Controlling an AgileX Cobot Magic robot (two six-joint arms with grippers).
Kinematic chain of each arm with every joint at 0, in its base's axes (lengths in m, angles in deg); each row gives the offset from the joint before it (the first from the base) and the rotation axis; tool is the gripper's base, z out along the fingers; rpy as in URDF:
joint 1: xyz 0 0 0.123 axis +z
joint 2: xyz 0 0 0 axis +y
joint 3: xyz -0.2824 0 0.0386 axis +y
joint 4: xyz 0.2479 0 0.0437 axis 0.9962 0 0.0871
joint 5: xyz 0 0 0 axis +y
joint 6: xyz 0.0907 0 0.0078 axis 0.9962 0 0.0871
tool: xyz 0 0 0 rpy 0 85 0
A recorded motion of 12 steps. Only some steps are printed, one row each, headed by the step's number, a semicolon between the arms.
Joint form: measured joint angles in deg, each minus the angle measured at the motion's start. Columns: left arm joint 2, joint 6, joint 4, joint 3, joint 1, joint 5; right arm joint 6, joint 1, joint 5, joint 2, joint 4, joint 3.
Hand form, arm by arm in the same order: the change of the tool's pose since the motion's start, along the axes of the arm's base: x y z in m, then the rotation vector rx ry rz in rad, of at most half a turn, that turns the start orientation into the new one. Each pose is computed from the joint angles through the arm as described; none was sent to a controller.
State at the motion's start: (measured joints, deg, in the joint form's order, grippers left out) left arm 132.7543 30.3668 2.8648 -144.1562 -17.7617 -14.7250; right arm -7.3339 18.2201 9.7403 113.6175 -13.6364 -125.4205
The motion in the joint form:
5: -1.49 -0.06 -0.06 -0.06 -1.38 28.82; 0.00 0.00 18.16 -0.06 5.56 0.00
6: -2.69 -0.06 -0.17 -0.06 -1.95 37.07; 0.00 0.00 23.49 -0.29 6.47 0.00
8: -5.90 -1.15 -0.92 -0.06 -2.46 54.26; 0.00 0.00 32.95 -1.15 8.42 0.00
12: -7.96 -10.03 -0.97 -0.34 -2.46 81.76; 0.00 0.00 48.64 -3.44 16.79 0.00
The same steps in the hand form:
5: 0.0018 -0.0118 -0.0289 0.1416 0.4538 -0.0005; -0.0006 -0.0027 -0.0282 0.0069 0.3290 -0.0293
6: -0.0054 -0.0143 -0.0308 0.1796 0.5708 -0.0043; -0.0036 -0.0039 -0.0346 -0.0029 0.4185 -0.0384
8: -0.0267 -0.0112 -0.0284 0.2291 0.8116 -0.0106; -0.0132 -0.0064 -0.0418 -0.0152 0.5717 -0.0473
12: -0.0566 0.0007 -0.0467 0.2067 1.2765 0.0311; -0.0401 -0.0049 -0.0454 0.0236 0.8380 0.0136

